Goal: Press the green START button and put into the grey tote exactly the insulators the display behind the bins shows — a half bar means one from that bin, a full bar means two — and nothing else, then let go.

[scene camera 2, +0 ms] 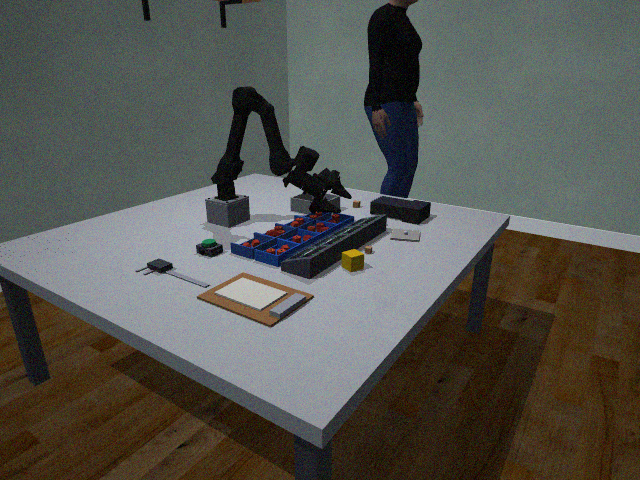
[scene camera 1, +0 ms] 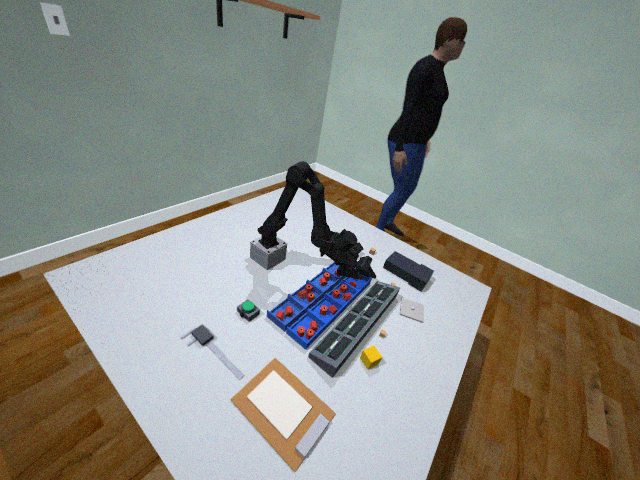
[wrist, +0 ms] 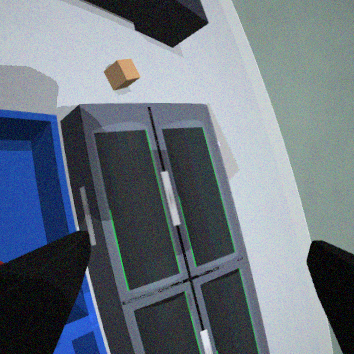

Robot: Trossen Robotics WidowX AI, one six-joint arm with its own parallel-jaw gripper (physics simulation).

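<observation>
My gripper [scene camera 1: 366, 273] [scene camera 2: 343, 203] [wrist: 201, 248] is open and empty, above the far end of the bins and display. Blue bins [scene camera 1: 297, 339] [scene camera 2: 266, 256] [wrist: 17, 185] hold red insulators [scene camera 1: 301, 331] [scene camera 2: 277, 251]. The far compartment shows bare floor in the wrist view, with a red sliver at the left edge. The dark display [scene camera 1: 321, 360] [scene camera 2: 297, 267] [wrist: 120, 115] has green-edged cells; I cannot tell its bars reliably. The grey tote [scene camera 2: 299, 203] is partly hidden behind the gripper; its inside does not show. The green START button [scene camera 1: 248, 306] [scene camera 2: 208, 241] stands left of the bins.
A black box [scene camera 1: 408, 269] [scene camera 2: 400, 208] [wrist: 170, 20] and pale plate [scene camera 1: 412, 311] [scene camera 2: 405, 236] lie beyond the display. A yellow cube [scene camera 1: 371, 356] [scene camera 2: 352, 260] and small wooden cube [scene camera 1: 383, 333] [scene camera 2: 368, 250] stand beside it. A clipboard [scene camera 1: 273, 435] [scene camera 2: 242, 308] and caliper [scene camera 1: 202, 334] [scene camera 2: 159, 265] lie in front. A person stands behind.
</observation>
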